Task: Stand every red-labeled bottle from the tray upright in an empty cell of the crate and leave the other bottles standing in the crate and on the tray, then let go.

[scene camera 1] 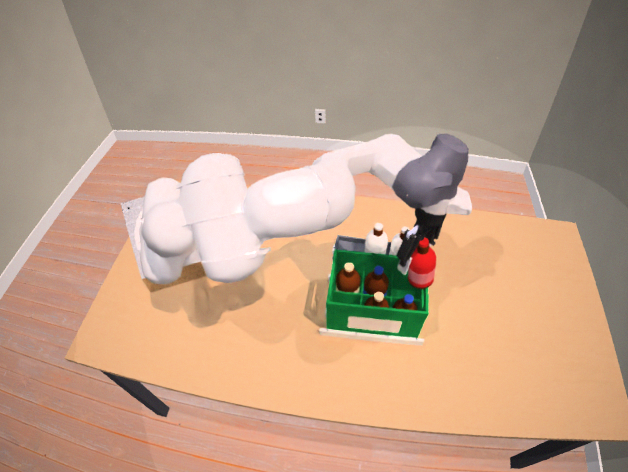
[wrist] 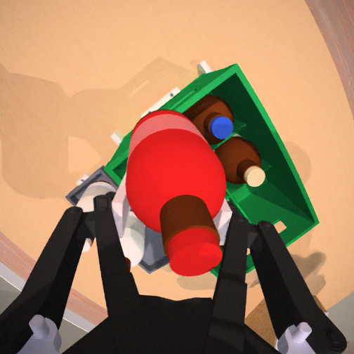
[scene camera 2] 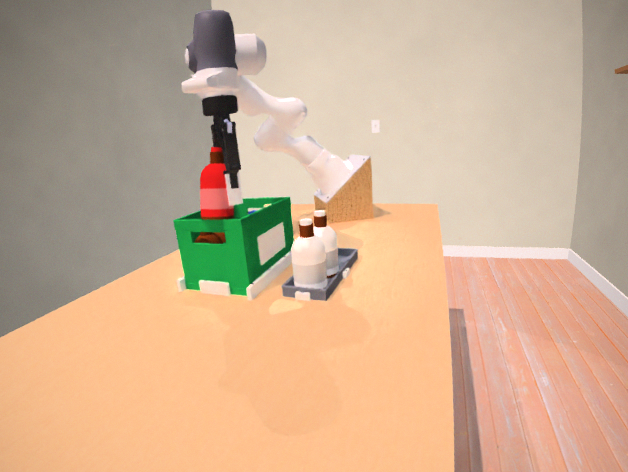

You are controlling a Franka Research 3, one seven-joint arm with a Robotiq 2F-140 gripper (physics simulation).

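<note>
A red-labeled bottle is part of what the pictures show me. So is my gripper, and I can see it in scene camera 1 and in the wrist view as well.
</note>
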